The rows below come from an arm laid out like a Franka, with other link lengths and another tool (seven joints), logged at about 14 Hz.
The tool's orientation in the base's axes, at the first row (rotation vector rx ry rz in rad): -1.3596 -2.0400 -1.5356
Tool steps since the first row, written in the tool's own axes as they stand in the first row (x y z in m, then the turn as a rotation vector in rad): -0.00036 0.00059 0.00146 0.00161 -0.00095 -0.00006; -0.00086 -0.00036 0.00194 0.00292 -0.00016 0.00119; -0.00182 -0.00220 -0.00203 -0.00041 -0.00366 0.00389; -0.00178 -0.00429 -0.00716 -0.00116 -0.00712 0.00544; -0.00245 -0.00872 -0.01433 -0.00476 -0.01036 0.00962; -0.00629 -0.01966 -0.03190 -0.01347 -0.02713 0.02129; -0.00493 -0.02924 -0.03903 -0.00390 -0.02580 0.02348; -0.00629 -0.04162 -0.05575 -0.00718 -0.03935 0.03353; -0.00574 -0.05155 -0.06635 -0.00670 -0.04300 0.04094; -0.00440 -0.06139 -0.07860 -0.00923 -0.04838 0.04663; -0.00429 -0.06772 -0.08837 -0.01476 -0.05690 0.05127; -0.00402 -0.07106 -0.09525 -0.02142 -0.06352 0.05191
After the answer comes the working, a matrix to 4 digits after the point.
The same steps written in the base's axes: 0.00112 0.00106 -0.00048 -0.00162 0.00078 0.00051; 0.00079 0.00120 -0.00160 -0.00131 0.00254 0.00135; -0.00140 -0.00270 -0.00174 -0.00141 0.00307 -0.00416; -0.00468 -0.00708 -0.00088 -0.00323 0.00396 -0.00745; -0.01007 -0.01359 -0.00111 -0.00252 0.00562 -0.01359; -0.02217 -0.03069 -0.00318 -0.00730 0.01085 -0.03464; -0.03267 -0.03616 -0.00528 -0.01067 0.01773 -0.02835; -0.04695 -0.05125 -0.00695 -0.01634 0.02445 -0.04312; -0.05839 -0.06011 -0.00836 -0.01710 0.03099 -0.04814; -0.07071 -0.06996 -0.00851 -0.01816 0.03446 -0.05552; -0.07883 -0.07830 -0.00832 -0.02040 0.03545 -0.06642; -0.08378 -0.08406 -0.00737 -0.02183 0.03245 -0.07522
The tool's axes in the first row as the columns of a matrix, in the base's axes (rounded; the answer above uses it unrounded):
-0.5342 0.7834 0.3176
0.5220 0.0101 0.8529
0.6650 0.6214 -0.4143

